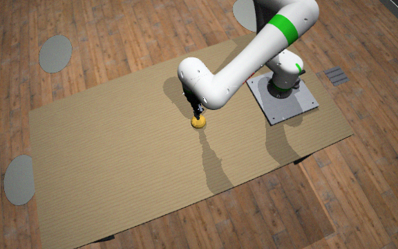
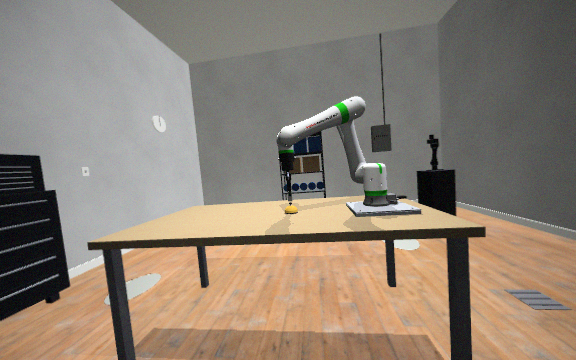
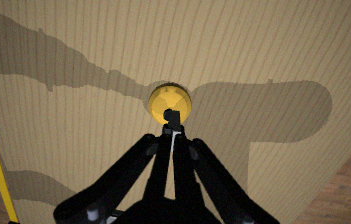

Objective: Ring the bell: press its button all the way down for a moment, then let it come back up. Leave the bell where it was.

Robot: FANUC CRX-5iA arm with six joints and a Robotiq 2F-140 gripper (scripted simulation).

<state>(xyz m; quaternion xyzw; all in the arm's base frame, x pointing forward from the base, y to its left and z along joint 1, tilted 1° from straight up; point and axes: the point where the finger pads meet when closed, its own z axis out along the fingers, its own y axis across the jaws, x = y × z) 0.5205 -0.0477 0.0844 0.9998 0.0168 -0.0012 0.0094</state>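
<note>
The black button is 1 cm to the left of my hand and 5 cm below it. Round my hand: small yellow bell (1 cm to the left, 7 cm below).
</note>
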